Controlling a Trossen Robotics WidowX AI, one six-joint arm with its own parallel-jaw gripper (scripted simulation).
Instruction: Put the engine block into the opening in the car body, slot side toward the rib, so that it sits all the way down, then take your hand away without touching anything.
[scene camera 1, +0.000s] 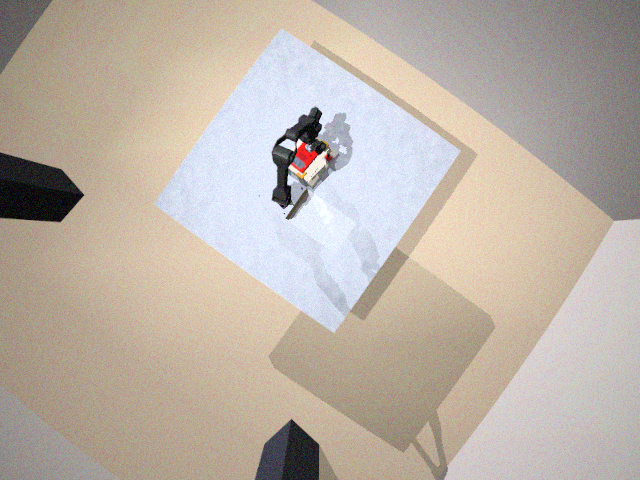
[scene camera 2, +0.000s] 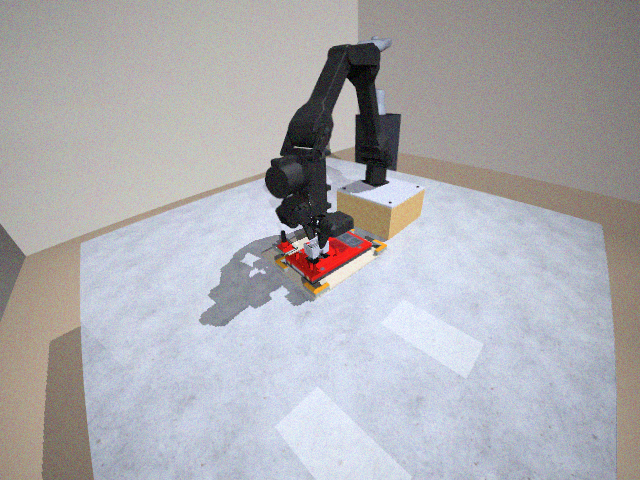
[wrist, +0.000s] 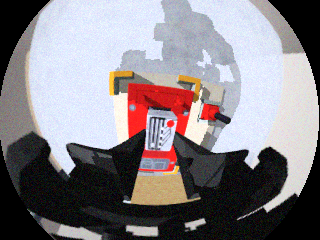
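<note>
My gripper (scene camera 2: 316, 244) carries a grey engine block. Red car body (scene camera 2: 345, 248). Wrist view: grey engine block (wrist: 161, 126), red car body (wrist: 141, 97), my gripper (wrist: 159, 133).
</note>
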